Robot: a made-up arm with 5 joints. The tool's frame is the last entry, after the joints.
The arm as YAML. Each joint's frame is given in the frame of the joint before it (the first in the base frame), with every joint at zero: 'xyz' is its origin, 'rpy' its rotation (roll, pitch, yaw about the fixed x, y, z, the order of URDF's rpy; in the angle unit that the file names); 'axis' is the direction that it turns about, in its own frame. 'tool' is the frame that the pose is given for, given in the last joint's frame.
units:
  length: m
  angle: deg
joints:
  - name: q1
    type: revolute
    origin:
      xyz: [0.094, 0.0, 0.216]
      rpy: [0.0, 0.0, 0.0]
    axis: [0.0, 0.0, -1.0]
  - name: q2
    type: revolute
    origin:
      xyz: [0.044, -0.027, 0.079]
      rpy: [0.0, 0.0, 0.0]
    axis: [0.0, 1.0, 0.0]
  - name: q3
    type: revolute
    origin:
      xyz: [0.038, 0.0, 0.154]
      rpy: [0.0, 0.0, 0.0]
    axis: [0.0, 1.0, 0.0]
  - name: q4
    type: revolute
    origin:
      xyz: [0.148, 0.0, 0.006]
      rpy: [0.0, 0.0, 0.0]
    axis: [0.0, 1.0, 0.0]
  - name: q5
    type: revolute
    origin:
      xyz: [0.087, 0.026, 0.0]
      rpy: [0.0, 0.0, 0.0]
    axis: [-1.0, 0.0, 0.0]
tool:
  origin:
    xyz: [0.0, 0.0, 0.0]
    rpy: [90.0, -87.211, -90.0]
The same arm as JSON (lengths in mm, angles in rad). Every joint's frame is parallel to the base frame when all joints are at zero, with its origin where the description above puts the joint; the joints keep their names.
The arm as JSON. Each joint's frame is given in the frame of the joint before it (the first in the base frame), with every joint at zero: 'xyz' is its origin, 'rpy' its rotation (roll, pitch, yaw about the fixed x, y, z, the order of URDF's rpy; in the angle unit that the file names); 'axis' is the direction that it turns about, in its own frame. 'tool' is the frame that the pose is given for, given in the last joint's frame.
{"units": {"length": "mm", "angle": "rad"}, "joints": [{"name": "q1", "type": "revolute", "origin": {"xyz": [94.0, 0.0, 216.0], "rpy": [0.0, 0.0, 0.0]}, "axis": [0.0, 0.0, -1.0]}, {"name": "q2", "type": "revolute", "origin": {"xyz": [44.0, -27.0, 79.0], "rpy": [0.0, 0.0, 0.0]}, "axis": [0.0, 1.0, 0.0]}, {"name": "q3", "type": "revolute", "origin": {"xyz": [38.0, 0.0, 154.0], "rpy": [0.0, 0.0, 0.0]}, "axis": [0.0, 1.0, 0.0]}, {"name": "q4", "type": "revolute", "origin": {"xyz": [148.0, 0.0, 6.0], "rpy": [0.0, 0.0, 0.0]}, "axis": [0.0, 1.0, 0.0]}, {"name": "q5", "type": "revolute", "origin": {"xyz": [87.0, 26.0, 0.0], "rpy": [0.0, 0.0, 0.0]}, "axis": [-1.0, 0.0, 0.0]}], "tool": {"origin": {"xyz": [0.0, 0.0, 0.0], "rpy": [1.5708, -1.5221, -1.5708]}}}
